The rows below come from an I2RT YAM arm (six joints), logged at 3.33 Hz.
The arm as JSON. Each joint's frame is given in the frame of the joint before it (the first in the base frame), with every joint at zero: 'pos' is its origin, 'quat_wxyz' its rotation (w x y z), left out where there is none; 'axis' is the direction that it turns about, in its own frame. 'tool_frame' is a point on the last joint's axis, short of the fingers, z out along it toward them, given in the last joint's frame.
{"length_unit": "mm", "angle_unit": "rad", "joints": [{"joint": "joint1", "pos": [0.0, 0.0, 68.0], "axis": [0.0, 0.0, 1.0]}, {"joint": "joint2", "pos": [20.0, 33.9, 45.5], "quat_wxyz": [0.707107, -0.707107, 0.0, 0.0], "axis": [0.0, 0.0, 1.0]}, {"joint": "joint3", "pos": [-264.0, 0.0, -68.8], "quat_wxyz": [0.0, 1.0, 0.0, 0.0], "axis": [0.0, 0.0, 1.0]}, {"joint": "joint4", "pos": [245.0, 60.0, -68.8], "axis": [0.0, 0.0, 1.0]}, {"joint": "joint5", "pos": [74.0, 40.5, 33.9], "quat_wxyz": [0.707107, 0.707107, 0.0, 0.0], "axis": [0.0, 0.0, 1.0]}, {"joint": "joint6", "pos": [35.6, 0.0, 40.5], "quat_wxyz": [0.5, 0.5, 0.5, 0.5], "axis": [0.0, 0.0, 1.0]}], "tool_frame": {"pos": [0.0, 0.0, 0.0], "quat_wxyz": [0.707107, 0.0, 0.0, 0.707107]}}
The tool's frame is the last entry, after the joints.
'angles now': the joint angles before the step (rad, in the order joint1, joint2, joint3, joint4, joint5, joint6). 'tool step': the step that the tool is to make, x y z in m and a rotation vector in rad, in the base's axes. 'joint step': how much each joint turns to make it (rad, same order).
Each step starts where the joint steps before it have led.
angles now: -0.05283 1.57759 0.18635 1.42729 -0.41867 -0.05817
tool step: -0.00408 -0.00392 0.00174 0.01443 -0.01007 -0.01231
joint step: -0.01906 -0.01530 -0.01488 0.01560 -0.00608 0.01678
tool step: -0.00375 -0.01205 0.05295 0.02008 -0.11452 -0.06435
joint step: -0.05267 -0.29863 0.06714 -0.24064 0.01522 0.03243
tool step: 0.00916 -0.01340 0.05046 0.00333 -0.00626 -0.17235
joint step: -0.03201 -0.15755 0.16594 -0.32502 0.13890 -0.02175
